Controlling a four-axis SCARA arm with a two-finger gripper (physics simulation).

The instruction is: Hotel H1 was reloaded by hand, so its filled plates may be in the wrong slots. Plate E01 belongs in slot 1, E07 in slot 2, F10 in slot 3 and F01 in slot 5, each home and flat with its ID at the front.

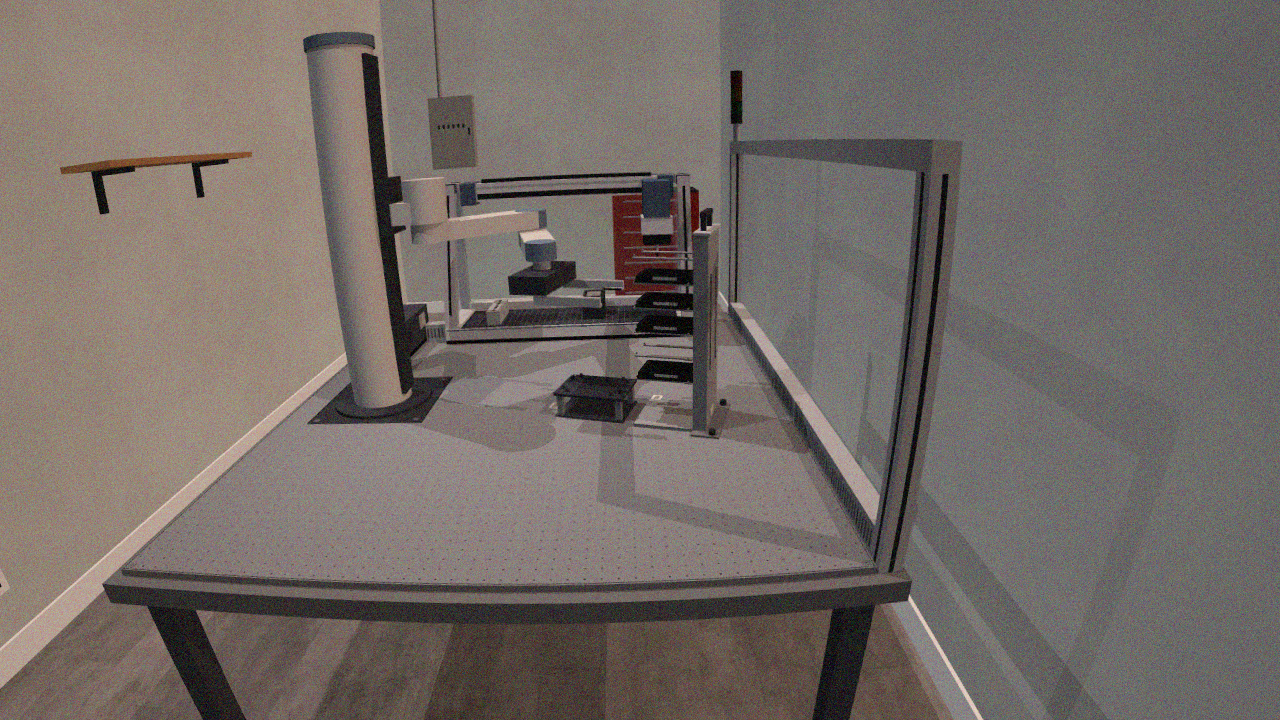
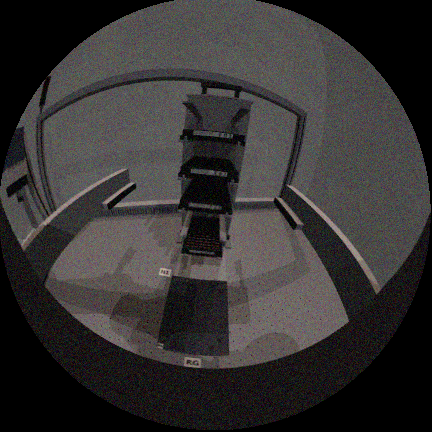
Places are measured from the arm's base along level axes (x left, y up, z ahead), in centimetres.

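Pixels of known places: gripper, fingertip midpoint: (image 1: pixel 612 293) (image 2: pixel 203 181); arm's base, origin of the base link: (image 1: pixel 384 403).
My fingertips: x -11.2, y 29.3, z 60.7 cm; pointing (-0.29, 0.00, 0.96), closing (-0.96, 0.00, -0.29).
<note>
For each thing: its top centre in the pictures, then the offset to it from my fingertips.
- top plate, middle of its top: (image 2: pixel 213 132) (image 1: pixel 669 272) dy +5.0, dx -3.8, dz +12.1 cm
- second plate, middle of its top: (image 2: pixel 210 161) (image 1: pixel 669 297) dy -0.3, dx -3.8, dz +12.2 cm
- third plate, middle of its top: (image 2: pixel 207 188) (image 1: pixel 669 321) dy -5.6, dx -3.7, dz +12.1 cm
- lowest plate, middle of its top: (image 1: pixel 670 367) (image 2: pixel 203 230) dy -16.3, dx -3.8, dz +12.1 cm
- RG tag, middle of its top: (image 2: pixel 192 362) dy -28.0, dx +4.4, dz -14.8 cm
Hotel H1 (image 1: pixel 705 331) (image 2: pixel 217 111) stands upright with black plates at four heights. The top plate (image 1: pixel 664 276) (image 2: pixel 212 135) has a label that looks like E01. The second plate (image 1: pixel 664 300) (image 2: pixel 207 172) sits close below it; its label is blurred. The third plate (image 1: pixel 664 325) (image 2: pixel 205 196) follows, its ID unreadable. An empty level separates it from the lowest plate (image 1: pixel 665 370) (image 2: pixel 202 242), whose ID is unreadable too. All four look level. My gripper (image 1: pixel 613 294) (image 2: pixel 203 181) is open and empty, in front of the hotel and clear of the plates.
A low black stand (image 1: pixel 595 387) (image 2: pixel 195 315), beside the RG tag (image 2: pixel 192 362), stands in front of the hotel's base. A clear guard panel with a grey frame (image 1: pixel 917 358) runs behind the hotel. A gantry frame (image 1: pixel 572 188) stands at the far end of the table.
</note>
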